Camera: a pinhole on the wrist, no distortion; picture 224 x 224 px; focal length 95.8 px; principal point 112.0 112.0 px. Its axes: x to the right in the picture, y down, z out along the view. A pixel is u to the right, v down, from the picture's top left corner.
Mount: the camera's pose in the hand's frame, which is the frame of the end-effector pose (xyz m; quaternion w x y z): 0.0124 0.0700 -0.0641 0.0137 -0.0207 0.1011 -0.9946
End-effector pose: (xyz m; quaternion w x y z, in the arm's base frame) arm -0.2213 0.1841 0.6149 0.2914 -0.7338 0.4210 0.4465
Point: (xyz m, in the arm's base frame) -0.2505 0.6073 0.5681
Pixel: 143.2 142.0
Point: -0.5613 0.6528 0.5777
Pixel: 154.4 89.7
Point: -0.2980 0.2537 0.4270
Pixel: 70.5 104.4
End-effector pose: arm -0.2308 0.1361 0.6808 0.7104 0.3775 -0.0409 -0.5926
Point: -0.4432 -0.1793 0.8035
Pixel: 83.8 131.6
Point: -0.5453 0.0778 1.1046
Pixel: 154.4 105.0
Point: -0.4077 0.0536 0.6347
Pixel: 106.6 206.6
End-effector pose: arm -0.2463 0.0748 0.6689 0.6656 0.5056 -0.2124 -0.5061
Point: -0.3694 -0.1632 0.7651
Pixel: 77.1 104.5
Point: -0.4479 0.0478 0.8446
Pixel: 151.0 93.1
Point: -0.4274 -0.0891 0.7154
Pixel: 101.3 125.8
